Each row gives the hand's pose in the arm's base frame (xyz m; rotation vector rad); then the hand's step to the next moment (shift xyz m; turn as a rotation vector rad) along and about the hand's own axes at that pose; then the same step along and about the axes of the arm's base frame.
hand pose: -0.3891 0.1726 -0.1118 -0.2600 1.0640 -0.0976
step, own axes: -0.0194 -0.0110 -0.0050 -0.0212 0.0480 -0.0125
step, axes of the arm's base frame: -0.0133 -0.0075 0.0170 -0.0234 0.0486 -0.0001
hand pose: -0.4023 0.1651 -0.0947 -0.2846 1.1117 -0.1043
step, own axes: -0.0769 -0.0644 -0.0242 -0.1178 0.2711 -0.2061
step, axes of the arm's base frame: -0.0519 -0.0487 0.0747 -0.2525 0.2505 -0.0577
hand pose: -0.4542 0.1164 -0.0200 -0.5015 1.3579 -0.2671
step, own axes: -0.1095 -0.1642 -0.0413 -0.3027 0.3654 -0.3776
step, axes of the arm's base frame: -0.0456 -0.0991 0.1696 -0.4667 0.3857 0.0335
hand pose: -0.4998 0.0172 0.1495 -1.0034 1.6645 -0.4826
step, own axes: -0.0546 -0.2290 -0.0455 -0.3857 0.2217 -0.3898
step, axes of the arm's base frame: 0.0464 -0.0922 0.2164 -0.4194 0.3701 0.1922
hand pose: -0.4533 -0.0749 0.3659 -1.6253 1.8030 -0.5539
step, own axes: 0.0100 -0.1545 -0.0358 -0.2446 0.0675 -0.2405
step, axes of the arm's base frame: 0.0849 -0.0363 0.1293 -0.2091 0.2247 0.1673
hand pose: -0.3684 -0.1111 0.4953 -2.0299 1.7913 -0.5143
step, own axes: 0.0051 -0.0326 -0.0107 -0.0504 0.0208 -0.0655
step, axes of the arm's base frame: 0.0229 -0.0019 0.0260 -0.0571 0.0448 0.0446
